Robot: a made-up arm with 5 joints.
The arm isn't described. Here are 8 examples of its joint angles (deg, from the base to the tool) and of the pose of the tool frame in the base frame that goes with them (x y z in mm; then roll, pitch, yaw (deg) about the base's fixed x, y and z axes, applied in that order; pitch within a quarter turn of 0, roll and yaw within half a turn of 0).
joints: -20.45 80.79 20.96 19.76 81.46
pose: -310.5 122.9 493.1 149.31 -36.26 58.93
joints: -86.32 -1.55 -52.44 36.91 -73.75
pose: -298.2 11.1 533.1 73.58 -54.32 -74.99
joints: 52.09 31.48 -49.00 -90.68 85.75
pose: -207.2 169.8 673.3 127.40 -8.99 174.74
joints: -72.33 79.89 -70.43 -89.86 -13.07
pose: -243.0 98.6 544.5 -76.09 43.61 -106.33
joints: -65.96 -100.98 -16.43 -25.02 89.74
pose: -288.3 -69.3 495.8 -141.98 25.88 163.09
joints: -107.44 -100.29 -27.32 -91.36 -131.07
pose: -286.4 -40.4 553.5 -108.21 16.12 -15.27
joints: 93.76 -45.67 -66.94 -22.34 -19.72
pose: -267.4 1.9 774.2 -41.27 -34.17 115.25
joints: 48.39 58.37 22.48 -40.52 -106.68
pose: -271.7 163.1 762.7 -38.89 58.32 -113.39
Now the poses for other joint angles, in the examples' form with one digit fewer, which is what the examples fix.
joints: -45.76 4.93 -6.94 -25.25 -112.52
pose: -343 89 559 61.3 3.1 -77.2
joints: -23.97 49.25 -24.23 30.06 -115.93
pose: -350 95 595 35.2 -3.6 -4.0
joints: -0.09 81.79 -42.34 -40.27 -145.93
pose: -381 161 643 113.9 51.0 -12.3
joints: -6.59 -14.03 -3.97 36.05 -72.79
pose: -335 123 636 -18.8 3.2 -84.2
